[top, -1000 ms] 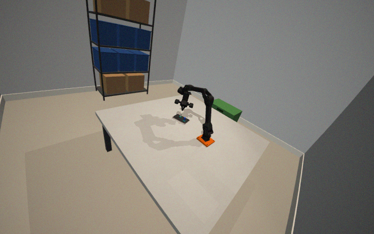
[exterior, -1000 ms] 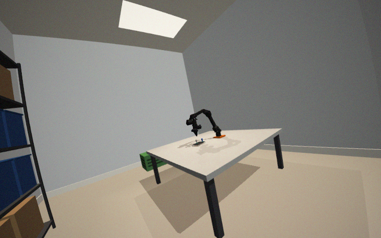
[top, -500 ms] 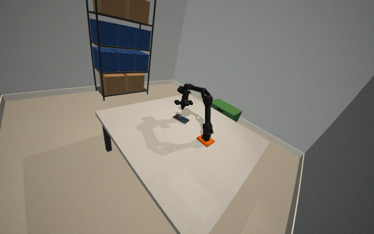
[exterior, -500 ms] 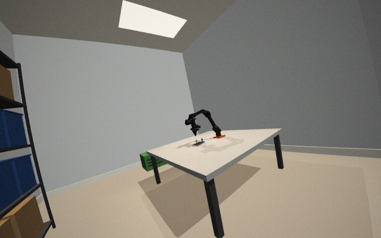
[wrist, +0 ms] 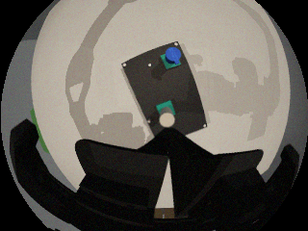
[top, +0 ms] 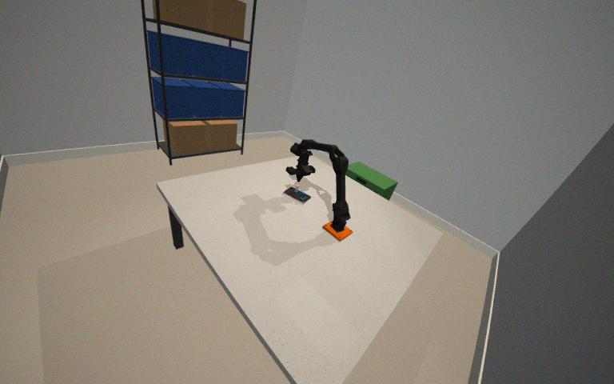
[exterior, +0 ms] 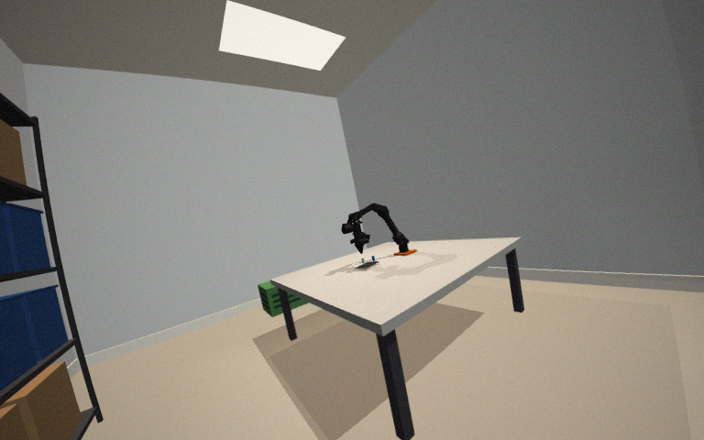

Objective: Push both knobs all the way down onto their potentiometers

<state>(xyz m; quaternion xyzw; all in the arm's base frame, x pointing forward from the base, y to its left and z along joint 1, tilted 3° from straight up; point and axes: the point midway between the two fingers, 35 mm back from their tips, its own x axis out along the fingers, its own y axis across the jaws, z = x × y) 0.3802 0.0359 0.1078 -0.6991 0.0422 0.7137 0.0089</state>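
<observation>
Right now the white knob is 50 mm below my gripper tip. From my gripper tip the other things lie so: blue knob: 80 mm behind, 10 mm to the left, 50 mm below.
</observation>
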